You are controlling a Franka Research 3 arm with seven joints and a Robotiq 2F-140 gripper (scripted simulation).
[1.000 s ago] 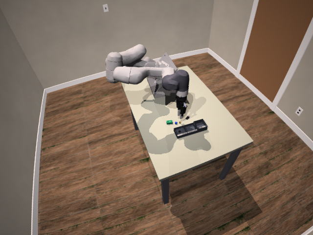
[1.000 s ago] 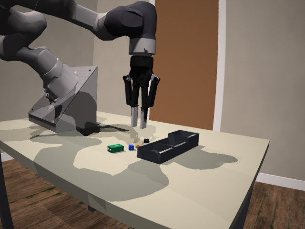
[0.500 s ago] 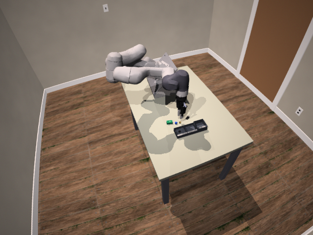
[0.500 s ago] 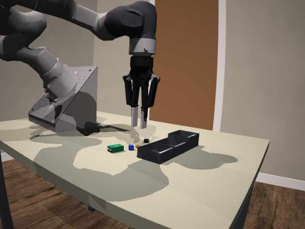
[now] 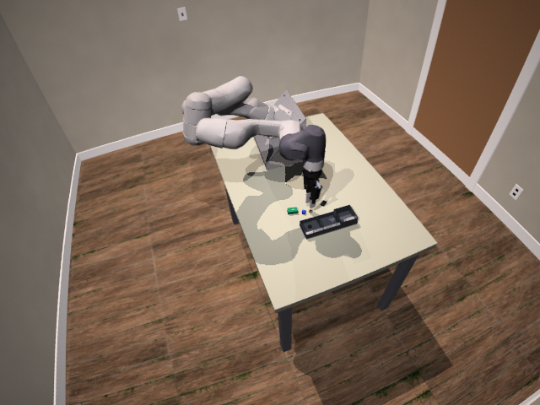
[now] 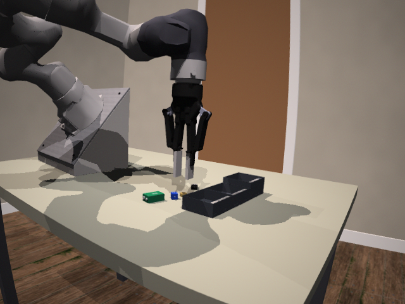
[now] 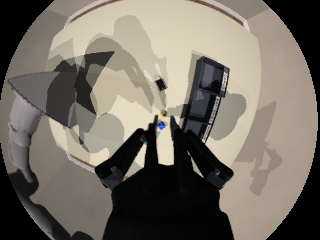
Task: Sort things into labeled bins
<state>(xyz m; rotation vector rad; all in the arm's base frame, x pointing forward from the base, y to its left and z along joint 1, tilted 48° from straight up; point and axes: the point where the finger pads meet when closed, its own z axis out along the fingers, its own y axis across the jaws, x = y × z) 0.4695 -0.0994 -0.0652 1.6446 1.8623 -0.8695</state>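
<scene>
The tan ring is 80 mm below my hand. From my hand the other things lie so: green block: 90 mm to the right, 70 mm below, 30 mm behind; then small blue cube: 70 mm below, 30 mm to the right; then small black piece: 90 mm to the left, 80 mm below, 30 mm behind.
</scene>
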